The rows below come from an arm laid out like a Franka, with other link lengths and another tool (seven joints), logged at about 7 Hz.
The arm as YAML. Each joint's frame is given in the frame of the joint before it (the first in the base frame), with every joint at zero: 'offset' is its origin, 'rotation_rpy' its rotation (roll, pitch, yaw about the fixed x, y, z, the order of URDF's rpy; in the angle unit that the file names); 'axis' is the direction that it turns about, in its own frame. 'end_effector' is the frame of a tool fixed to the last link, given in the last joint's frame.
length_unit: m
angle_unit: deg
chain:
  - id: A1
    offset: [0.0, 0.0, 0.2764]
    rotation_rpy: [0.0, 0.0, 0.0]
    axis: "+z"
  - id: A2
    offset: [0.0, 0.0, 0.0]
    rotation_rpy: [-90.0, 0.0, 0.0]
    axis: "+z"
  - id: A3
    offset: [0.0, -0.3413, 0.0]
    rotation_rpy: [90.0, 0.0, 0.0]
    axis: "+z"
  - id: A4
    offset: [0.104, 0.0, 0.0]
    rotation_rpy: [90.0, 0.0, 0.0]
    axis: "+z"
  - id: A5
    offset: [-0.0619, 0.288, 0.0]
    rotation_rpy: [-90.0, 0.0, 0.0]
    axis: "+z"
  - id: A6
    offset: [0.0, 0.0, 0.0]
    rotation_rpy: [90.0, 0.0, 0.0]
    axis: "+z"
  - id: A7
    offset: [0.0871, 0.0, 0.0]
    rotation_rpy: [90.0, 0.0, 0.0]
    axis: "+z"
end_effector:
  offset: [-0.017, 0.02, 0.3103]
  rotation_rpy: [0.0, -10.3, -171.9]
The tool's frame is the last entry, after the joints.
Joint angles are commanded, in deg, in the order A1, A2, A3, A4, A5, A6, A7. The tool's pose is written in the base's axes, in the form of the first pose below.
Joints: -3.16, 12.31, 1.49, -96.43, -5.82, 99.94, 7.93
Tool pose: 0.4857 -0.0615 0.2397; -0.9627 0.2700 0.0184; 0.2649 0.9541 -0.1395; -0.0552 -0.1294 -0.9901
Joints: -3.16, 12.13, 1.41, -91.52, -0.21, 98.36, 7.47
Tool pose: 0.5058 -0.0344 0.2652; -0.9518 0.2963 0.0794; 0.2931 0.9548 -0.0488; -0.0903 -0.0232 -0.9956
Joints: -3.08, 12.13, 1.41, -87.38, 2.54, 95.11, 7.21
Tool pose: 0.5109 -0.0195 0.2866; -0.9495 0.2988 0.0963; 0.3000 0.9539 -0.0021; -0.0925 0.0269 -0.9953
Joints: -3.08, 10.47, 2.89, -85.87, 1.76, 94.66, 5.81
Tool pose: 0.5163 -0.0113 0.3103; -0.9580 0.2476 0.1447; 0.2496 0.9683 -0.0048; -0.1414 0.0315 -0.9895
